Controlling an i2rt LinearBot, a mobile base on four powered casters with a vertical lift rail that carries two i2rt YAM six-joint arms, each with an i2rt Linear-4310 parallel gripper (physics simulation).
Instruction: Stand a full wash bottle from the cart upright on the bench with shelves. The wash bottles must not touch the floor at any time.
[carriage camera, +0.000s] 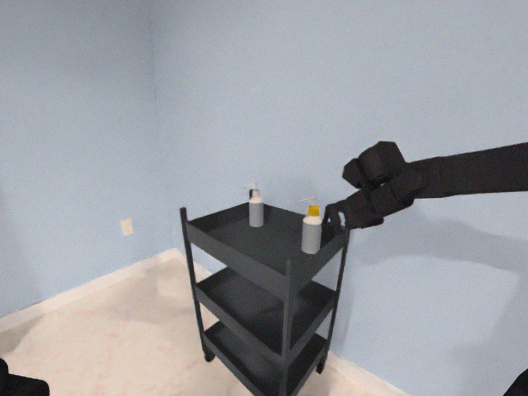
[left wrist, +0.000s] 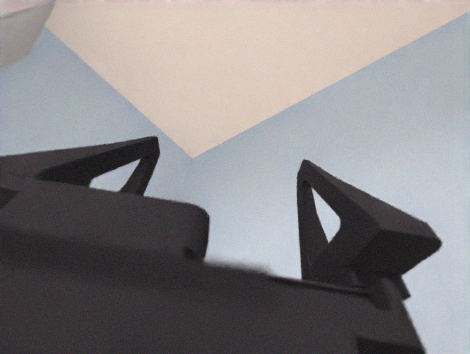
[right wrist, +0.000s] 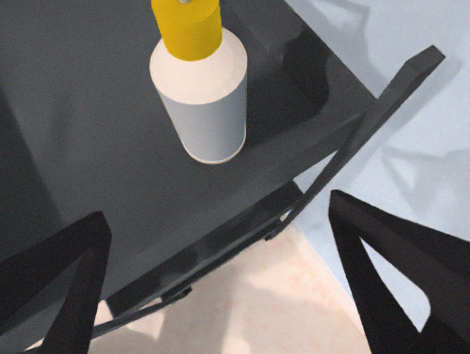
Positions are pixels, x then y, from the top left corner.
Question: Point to a dark three-tier cart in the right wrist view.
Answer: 92, 134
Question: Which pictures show the left gripper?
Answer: The left wrist view only.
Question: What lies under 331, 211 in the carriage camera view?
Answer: The right gripper.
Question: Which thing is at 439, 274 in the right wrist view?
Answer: The right gripper.
